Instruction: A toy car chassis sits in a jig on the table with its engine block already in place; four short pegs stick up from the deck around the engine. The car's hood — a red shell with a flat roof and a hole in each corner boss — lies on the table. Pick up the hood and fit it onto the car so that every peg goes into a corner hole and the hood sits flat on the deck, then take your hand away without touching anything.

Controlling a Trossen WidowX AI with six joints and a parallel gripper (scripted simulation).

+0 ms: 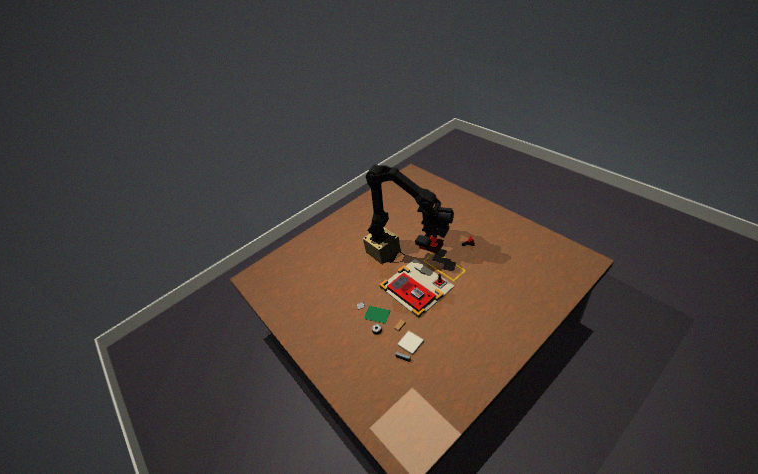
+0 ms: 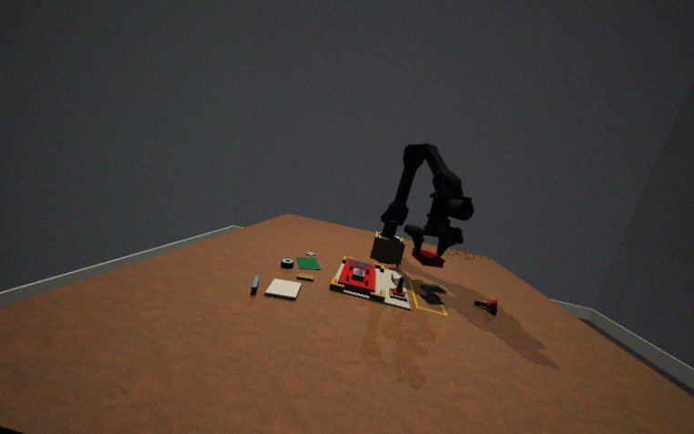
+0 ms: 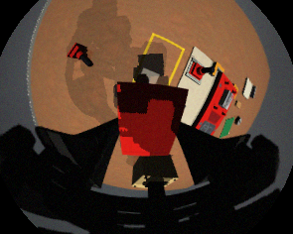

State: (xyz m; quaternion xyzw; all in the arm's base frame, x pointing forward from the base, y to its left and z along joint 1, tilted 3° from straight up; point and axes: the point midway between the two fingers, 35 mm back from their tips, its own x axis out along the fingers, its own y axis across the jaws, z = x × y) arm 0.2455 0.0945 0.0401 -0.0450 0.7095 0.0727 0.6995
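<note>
Now: the grey engine block 9 cm ahead of my gripper tip, 22 cm to the right of it and 8 cm below it. Round my gripper tip: red hood 1 cm above; green board 1 cm behind, 40 cm to the right, 10 cm below; white plate 20 cm ahead, 42 cm to the right, 10 cm below.
</note>
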